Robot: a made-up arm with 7 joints. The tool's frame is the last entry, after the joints. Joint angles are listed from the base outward.
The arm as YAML. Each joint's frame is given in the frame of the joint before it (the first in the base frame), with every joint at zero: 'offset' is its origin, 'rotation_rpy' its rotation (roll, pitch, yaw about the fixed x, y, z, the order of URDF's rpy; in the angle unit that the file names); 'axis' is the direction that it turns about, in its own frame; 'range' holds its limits. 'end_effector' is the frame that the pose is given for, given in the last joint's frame.
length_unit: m
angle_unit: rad
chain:
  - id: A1
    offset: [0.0, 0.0, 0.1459]
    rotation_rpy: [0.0, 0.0, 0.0]
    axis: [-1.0, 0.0, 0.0]
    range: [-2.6, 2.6]
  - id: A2
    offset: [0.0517, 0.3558, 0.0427]
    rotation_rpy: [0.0, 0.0, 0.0]
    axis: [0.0, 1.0, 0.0]
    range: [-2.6, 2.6]
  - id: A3
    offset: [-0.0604, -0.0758, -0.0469]
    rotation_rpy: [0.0, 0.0, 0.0]
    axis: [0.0, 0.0, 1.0]
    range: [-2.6, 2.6]
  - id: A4
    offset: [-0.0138, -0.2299, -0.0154]
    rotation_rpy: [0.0, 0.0, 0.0]
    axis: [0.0, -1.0, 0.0]
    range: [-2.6, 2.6]
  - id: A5
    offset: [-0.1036, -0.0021, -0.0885]
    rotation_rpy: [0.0, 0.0, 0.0]
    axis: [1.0, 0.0, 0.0]
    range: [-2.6, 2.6]
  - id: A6
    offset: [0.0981, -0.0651, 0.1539]
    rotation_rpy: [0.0, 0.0, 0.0]
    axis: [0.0, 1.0, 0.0]
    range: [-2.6, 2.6]
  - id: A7
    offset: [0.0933, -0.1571, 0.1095]
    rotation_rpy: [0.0, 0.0, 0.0]
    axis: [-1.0, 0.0, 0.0]
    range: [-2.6, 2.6]
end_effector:
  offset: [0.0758, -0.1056, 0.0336]
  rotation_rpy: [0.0, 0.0, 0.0]
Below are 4 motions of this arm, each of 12 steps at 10 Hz.
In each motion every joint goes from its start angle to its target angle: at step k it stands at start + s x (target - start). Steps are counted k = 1, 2, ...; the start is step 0. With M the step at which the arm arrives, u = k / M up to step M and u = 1 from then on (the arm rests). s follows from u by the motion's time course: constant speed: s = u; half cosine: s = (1 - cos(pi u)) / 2; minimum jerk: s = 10 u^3 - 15 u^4 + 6 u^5.
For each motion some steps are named. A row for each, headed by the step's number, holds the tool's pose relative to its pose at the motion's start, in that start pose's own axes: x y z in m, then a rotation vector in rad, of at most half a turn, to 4 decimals.
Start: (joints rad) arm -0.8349 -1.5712 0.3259 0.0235 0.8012 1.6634 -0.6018
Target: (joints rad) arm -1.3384 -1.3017 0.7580 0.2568 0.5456 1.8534 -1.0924
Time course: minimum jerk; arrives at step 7
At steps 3, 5, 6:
3: -0.0198 -0.0046 0.0001 0.2087 0.0102 -0.0675
5: -0.0338 -0.0096 0.0049 0.4753 0.0155 -0.1127
6: -0.0354 -0.0106 0.0070 0.5397 0.0150 -0.1159

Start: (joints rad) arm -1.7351 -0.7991 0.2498 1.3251 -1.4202 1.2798 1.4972
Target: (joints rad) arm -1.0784 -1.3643 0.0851 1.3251 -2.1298 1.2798 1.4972
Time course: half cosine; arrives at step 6
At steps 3, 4, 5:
3: -0.1348 0.0444 -0.0399 0.1647 0.2702 -0.2998
4: -0.1809 0.0861 -0.0601 0.2957 0.3856 -0.3843
5: -0.2046 0.1194 -0.0744 0.4028 0.4583 -0.4139

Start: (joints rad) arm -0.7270 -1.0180 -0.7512 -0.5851 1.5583 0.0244 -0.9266
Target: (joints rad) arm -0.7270 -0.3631 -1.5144 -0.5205 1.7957 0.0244 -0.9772
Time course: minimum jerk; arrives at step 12
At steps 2, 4, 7, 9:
2: -0.0212 -0.0010 0.0039 0.0121 -0.0304 0.0164
4: -0.1237 -0.0055 0.0123 0.0644 -0.1742 0.1078
7: -0.3553 -0.0193 -0.0316 0.1404 -0.4859 0.4143
9: -0.4549 -0.0296 -0.0826 0.1443 -0.6136 0.6195

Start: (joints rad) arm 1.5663 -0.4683 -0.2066 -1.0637 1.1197 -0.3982 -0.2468
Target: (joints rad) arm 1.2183 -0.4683 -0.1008 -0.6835 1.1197 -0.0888 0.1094
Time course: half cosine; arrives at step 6
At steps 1, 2, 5, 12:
1: 0.0111 -0.0008 -0.0117 -0.0019 0.0296 0.0127
2: 0.0407 -0.0006 -0.0449 -0.0069 0.1073 0.0527
5: 0.1376 0.0308 -0.1788 -0.0232 0.3443 0.2664
12: 0.1457 0.0367 -0.1921 -0.0245 0.3620 0.2922

